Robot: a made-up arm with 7 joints. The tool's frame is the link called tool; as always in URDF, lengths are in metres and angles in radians. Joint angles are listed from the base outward.
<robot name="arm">
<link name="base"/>
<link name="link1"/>
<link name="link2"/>
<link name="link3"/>
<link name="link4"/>
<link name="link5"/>
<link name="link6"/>
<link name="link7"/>
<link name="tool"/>
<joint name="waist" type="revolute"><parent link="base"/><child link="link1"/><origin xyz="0.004 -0.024 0.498"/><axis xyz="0 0 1"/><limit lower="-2.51" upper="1.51"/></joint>
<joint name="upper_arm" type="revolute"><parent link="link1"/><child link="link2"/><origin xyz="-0.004 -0.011 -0.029"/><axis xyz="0 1 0"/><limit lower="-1.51" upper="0.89"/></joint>
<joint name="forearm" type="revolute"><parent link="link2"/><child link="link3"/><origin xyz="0.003 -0.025 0.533"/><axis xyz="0 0 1"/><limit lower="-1.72" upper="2.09"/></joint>
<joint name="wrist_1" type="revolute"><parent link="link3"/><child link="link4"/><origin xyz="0.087 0.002 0.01"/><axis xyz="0 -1 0"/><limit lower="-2.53" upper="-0.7"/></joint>
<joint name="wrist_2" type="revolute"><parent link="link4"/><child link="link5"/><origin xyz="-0.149 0.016 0.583"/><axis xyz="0 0 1"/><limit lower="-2.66" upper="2.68"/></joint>
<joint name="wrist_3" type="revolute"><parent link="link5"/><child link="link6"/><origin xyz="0.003 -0.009 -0.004"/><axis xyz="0 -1 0"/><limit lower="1.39" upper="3.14"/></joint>
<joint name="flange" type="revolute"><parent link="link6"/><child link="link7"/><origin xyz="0.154 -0.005 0.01"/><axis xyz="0 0 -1"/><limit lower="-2.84" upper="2.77"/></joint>
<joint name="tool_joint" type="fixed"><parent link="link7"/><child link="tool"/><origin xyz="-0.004 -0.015 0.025" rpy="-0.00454 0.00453 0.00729"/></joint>
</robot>
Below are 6 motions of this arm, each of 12 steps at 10 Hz.
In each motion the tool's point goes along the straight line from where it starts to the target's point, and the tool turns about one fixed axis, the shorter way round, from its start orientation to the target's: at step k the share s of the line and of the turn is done. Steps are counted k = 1, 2, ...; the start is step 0. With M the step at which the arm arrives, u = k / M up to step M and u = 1 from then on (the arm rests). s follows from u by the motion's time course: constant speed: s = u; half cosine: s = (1 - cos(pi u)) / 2; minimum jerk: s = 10 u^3 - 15 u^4 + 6 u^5.
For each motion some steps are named. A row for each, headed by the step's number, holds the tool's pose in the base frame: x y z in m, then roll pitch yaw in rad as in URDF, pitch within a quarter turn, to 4 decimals.
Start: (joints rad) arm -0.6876 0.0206 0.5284 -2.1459 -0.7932 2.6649 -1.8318
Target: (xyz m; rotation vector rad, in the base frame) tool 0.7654 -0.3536 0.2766 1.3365 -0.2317 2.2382
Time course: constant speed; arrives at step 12
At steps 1, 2, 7, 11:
1: 0.7589 -0.0791 0.8380 -0.0874 0.5505 2.2976
2: 0.7595 -0.1041 0.7870 -0.0469 0.4088 2.3315
7: 0.7624 -0.2288 0.5318 0.0873 -0.3099 2.4177
11: 0.7648 -0.3286 0.3276 0.1874 -0.8890 2.4211

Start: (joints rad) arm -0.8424 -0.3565 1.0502 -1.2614 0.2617 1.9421 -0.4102
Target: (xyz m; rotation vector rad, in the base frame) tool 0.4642 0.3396 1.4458 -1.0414 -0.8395 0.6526
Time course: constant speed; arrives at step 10
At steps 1, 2, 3, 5, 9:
1: 0.4270 0.3363 1.5068 -0.6004 -0.6627 0.9644
2: 0.4311 0.3366 1.5000 -0.6870 -0.6225 0.9829
3: 0.4353 0.3370 1.4932 -0.7704 -0.5811 0.9965
5: 0.4435 0.3378 1.4797 -0.9290 -0.4962 1.0110
9: 0.4601 0.3392 1.4526 -1.2258 -0.3258 0.9956

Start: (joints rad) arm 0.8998 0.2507 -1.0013 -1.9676 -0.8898 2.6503 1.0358
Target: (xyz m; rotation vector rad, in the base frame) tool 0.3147 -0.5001 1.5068 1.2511 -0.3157 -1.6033
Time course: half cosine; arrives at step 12
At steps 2, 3, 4, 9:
2: 0.8245 0.0415 0.9063 -0.3008 -0.7962 -0.3288
3: 0.7811 -0.0046 0.9574 -0.0795 -0.7618 -0.5406
4: 0.7245 -0.0648 1.0241 0.1726 -0.6719 -0.7800
9: 0.3947 -0.4151 1.4125 0.9261 0.3139 -1.4255

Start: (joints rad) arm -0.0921 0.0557 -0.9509 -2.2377 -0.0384 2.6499 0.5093
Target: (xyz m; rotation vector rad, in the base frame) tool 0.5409 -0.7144 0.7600 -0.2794 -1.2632 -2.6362
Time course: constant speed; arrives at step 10
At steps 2, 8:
2: 0.4256 -0.7113 0.8190 0.2662 -0.4335 -1.8268
8: 0.5121 -0.7136 0.7747 0.7599 -0.3659 -2.7578

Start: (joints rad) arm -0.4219 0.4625 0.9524 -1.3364 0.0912 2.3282 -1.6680
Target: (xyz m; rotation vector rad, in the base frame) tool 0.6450 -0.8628 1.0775 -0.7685 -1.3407 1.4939
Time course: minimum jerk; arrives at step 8
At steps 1, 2, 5, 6, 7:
1: 0.9351 0.1011 1.1619 -0.7575 -0.3856 2.1239
2: 0.9093 0.0154 1.1544 -0.8117 -0.3595 2.1130
5: 0.7262 -0.5932 1.1011 -1.1951 -0.1952 1.9990
6: 0.6755 -0.7614 1.0864 -1.3021 -0.1583 1.9576
7: 0.6497 -0.8471 1.0789 -1.3570 -0.1413 1.9352

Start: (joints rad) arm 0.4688 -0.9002 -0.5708 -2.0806 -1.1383 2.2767 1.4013
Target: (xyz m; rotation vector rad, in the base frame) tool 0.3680 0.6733 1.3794 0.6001 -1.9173 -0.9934
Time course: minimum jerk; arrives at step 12
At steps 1, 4, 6, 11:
1: 0.2732 -0.2782 1.2755 0.9694 -0.7998 -1.7051
4: 0.2927 -0.0823 1.2969 1.1987 -0.7703 -1.8415
6: 0.3204 0.1951 1.3272 1.4960 -0.6943 -2.0043
11: 0.3675 0.6684 1.3789 1.9188 -0.5005 -2.1822

